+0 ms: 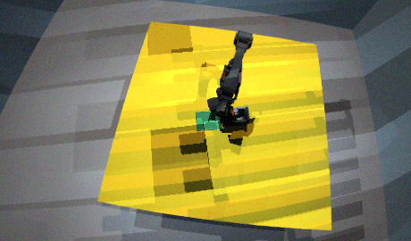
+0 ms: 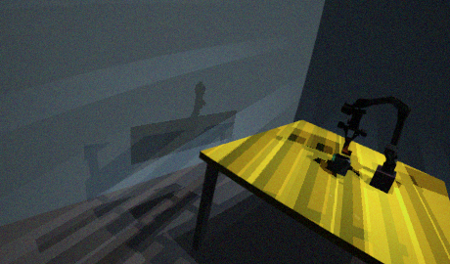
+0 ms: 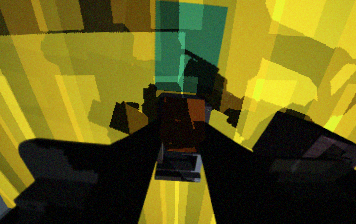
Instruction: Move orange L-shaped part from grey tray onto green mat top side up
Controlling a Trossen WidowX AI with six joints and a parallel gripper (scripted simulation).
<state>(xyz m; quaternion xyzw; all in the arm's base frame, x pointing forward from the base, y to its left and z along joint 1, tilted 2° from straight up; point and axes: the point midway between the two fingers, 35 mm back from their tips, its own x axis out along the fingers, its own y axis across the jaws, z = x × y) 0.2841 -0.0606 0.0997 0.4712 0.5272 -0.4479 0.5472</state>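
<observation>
The green mat is 6 cm to the right of my gripper tip and 17 cm below it. From my gripper tip the other things lie so: orange L-shaped part (2 cm behind, 3 cm to the left, 3 cm below).
</observation>
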